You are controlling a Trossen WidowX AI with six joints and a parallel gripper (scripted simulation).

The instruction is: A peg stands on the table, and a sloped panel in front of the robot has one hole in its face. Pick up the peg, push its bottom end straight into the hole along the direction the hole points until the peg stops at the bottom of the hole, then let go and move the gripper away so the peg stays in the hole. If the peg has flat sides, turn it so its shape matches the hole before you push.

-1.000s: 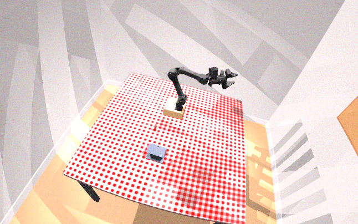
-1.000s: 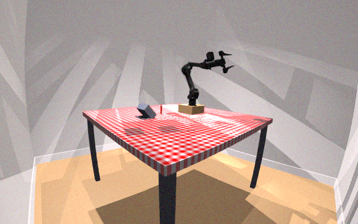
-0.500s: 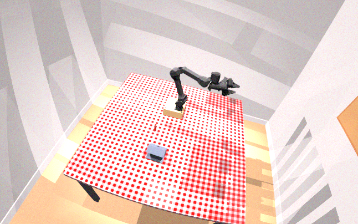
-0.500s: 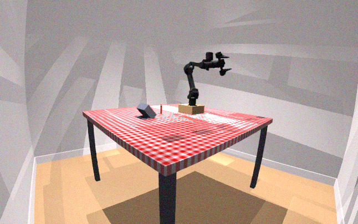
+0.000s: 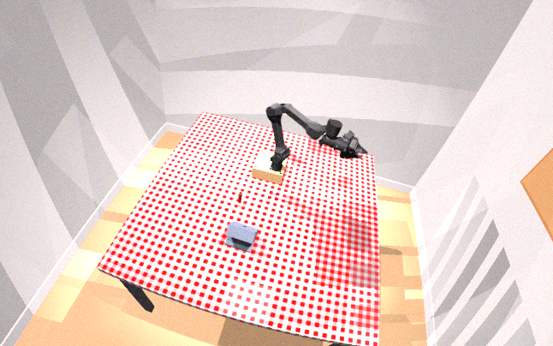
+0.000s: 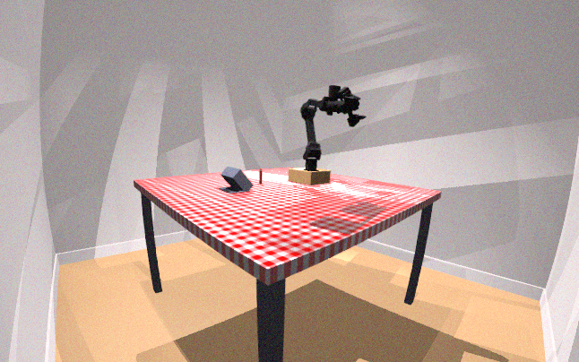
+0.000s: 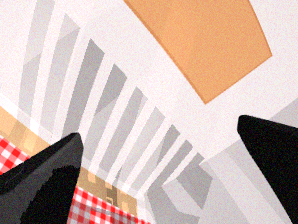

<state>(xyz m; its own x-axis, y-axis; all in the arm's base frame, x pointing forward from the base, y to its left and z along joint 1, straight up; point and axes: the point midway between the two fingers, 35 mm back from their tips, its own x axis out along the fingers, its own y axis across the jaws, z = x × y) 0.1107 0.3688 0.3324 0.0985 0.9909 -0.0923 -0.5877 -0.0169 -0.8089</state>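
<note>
The peg is 15 cm ahead of my gripper tip, 53 cm to the right of it and 35 cm below it. From my gripper tip the other things lie so: panel 35 cm ahead, 46 cm to the right, 36 cm below.
</note>
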